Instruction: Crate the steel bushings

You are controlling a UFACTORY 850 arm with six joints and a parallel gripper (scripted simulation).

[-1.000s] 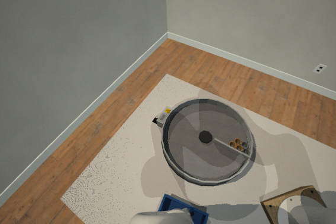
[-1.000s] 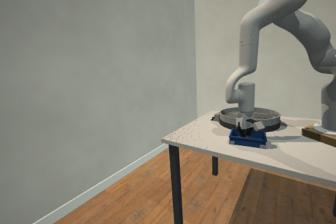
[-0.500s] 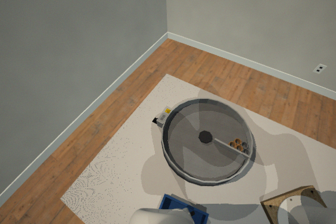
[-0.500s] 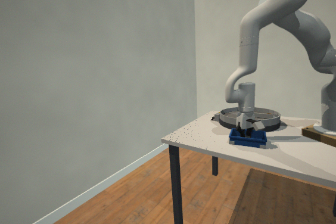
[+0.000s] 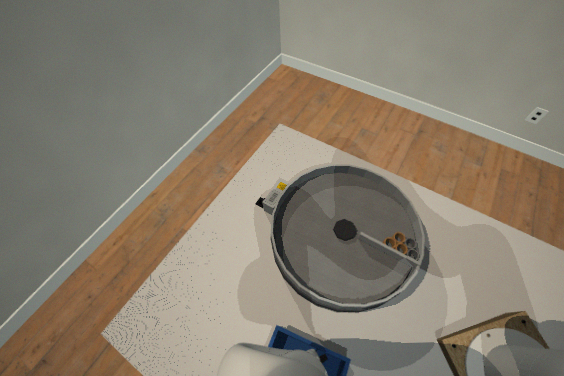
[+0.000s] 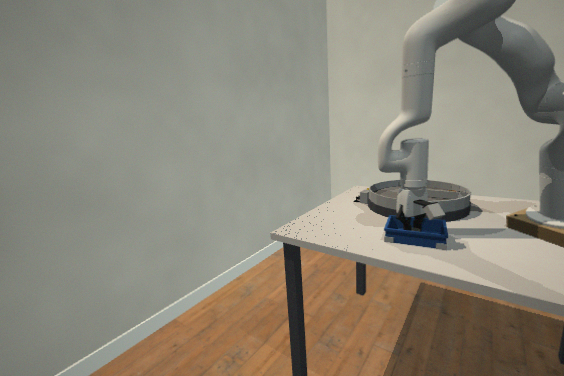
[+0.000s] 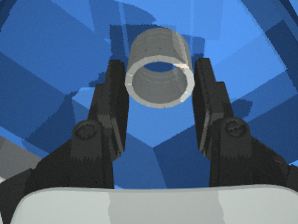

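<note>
Right now my hand is 10 mm to the right of the blue crate, 10 mm past it and 10 mm above it. The rest, counted from my hand: grey turning table: 370 mm to the right, 20 mm ahead, 20 mm above.
</note>
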